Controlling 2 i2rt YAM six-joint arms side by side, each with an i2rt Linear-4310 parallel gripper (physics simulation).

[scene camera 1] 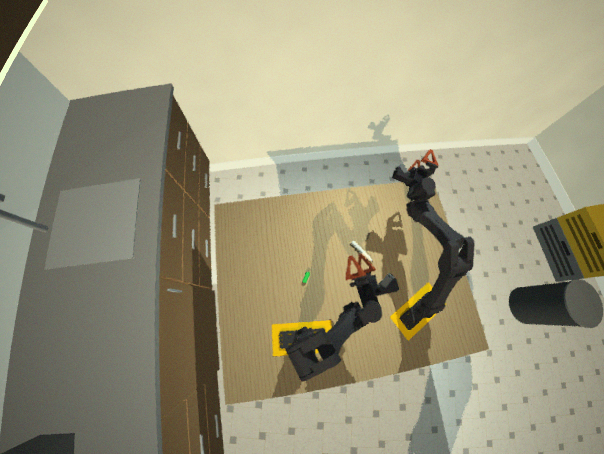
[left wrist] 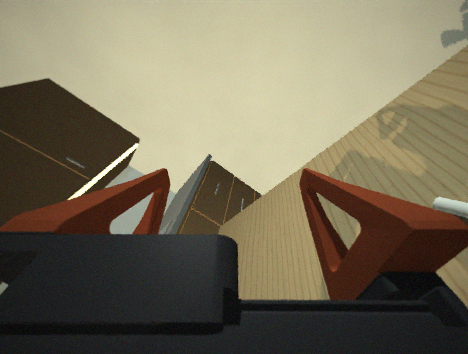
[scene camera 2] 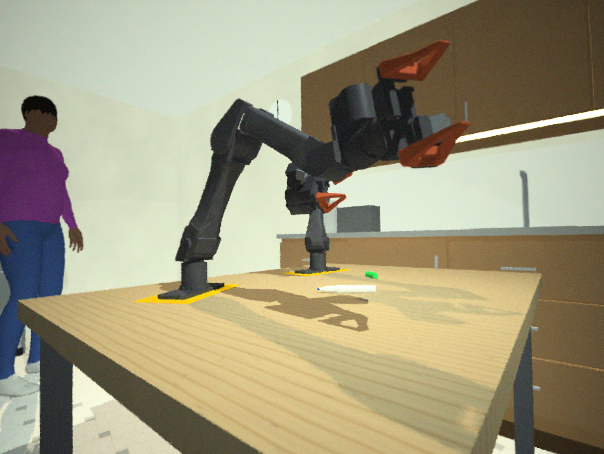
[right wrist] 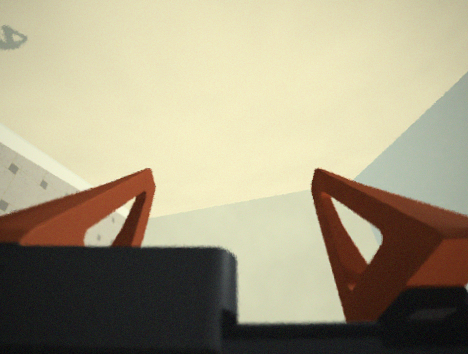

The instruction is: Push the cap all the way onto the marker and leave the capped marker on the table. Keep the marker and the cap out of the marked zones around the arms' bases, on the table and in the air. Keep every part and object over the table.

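Where they show: left gripper, fingertip midpoint: (scene camera 1: pixel 355 254) (left wrist: pixel 234 176) (scene camera 2: pixel 348 183); right gripper, fingertip midpoint: (scene camera 1: pixel 424 155) (scene camera 2: pixel 455 81) (right wrist: pixel 233 177); left arm's base at its link origin: (scene camera 2: pixel 318 271); right arm's base at its link origin: (scene camera 1: pixel 418 310) (scene camera 2: pixel 194 292).
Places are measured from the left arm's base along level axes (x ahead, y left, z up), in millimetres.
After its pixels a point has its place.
Observation:
The white marker (scene camera 1: pixel 358 248) @[x 376, y -293, z 16 mm] (scene camera 2: pixel 355 288) @[x 383, y -305, z 12 mm] (left wrist: pixel 451 206) @[x 397, y -277, z 17 mm] lies on the table; its bare blue tip points left in scene camera 2. The green cap (scene camera 1: pixel 306 277) @[x 258, y -35, z 18 mm] (scene camera 2: pixel 371 275) @[x 269, y -51, z 10 mm] lies on the table, apart from the marker. My left gripper (scene camera 1: pixel 356 254) @[x 293, y -197, z 282 mm] (scene camera 2: pixel 348 186) @[x 293, y -197, z 282 mm] (left wrist: pixel 234 176) @[x 293, y -197, z 282 mm] is open and empty, held above the table; in scene camera 1 it overlaps the marker's lower end. My right gripper (scene camera 1: pixel 424 155) @[x 696, y -560, z 300 mm] (scene camera 2: pixel 458 83) @[x 696, y -560, z 300 mm] (right wrist: pixel 233 177) @[x 696, y -560, z 300 mm] is open and empty, raised high; the marker and cap do not show in its wrist view.
Yellow marked zones surround the left arm's base (scene camera 1: pixel 286 340) @[x -3, y 69, z 10 mm] and the right arm's base (scene camera 2: pixel 194 288) @[x 98, y -560, z 15 mm]. The wooden table (scene camera 1: pixel 250 250) @[x 402, y 219, z 0 mm] (scene camera 2: pixel 225 380) @[x 549, y -759, z 0 mm] has cabinets (scene camera 1: pixel 187 320) beside it. A person (scene camera 2: pixel 32 175) stands beyond the table. A dark cylinder (scene camera 1: pixel 540 303) stands off the table.

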